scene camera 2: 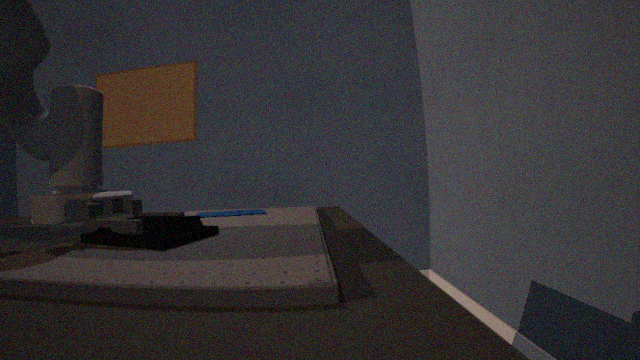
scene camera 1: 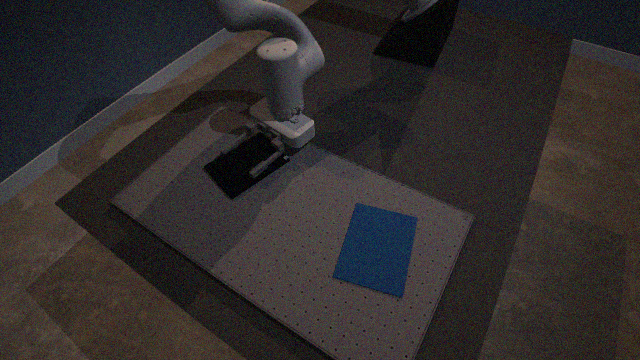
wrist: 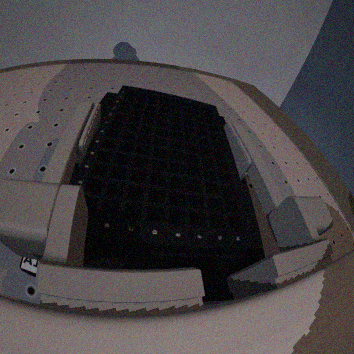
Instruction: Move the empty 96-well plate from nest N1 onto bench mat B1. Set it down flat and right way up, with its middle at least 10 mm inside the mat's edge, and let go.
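Note:
The black 96-well plate (scene camera 1: 246,150) (scene camera 2: 172,223) (wrist: 160,175) sits flat and right way up in the black nest N1 (scene camera 1: 232,192) (scene camera 2: 150,243), with no clear gap seen between them. Their dark surfaces merge, so the seam is hard to see. My gripper (scene camera 1: 251,152) (wrist: 164,140) is low over the nest and shut on the plate, with one long finger along each side. In scene camera 2 the far finger is mostly hidden. The blue bench mat B1 (scene camera 1: 376,250) (scene camera 2: 235,213) lies flat, apart from the nest, with nothing on it.
The nest and the mat are on a pale perforated board (scene camera 1: 295,235) (scene camera 2: 280,272), which lies on a dark table (scene camera 1: 480,145) (scene camera 2: 200,330). A black panel-like object (scene camera 1: 417,37) stands at the back. A small white label (wrist: 29,264) is beside my gripper. An orange panel (scene camera 2: 150,105) is on the wall.

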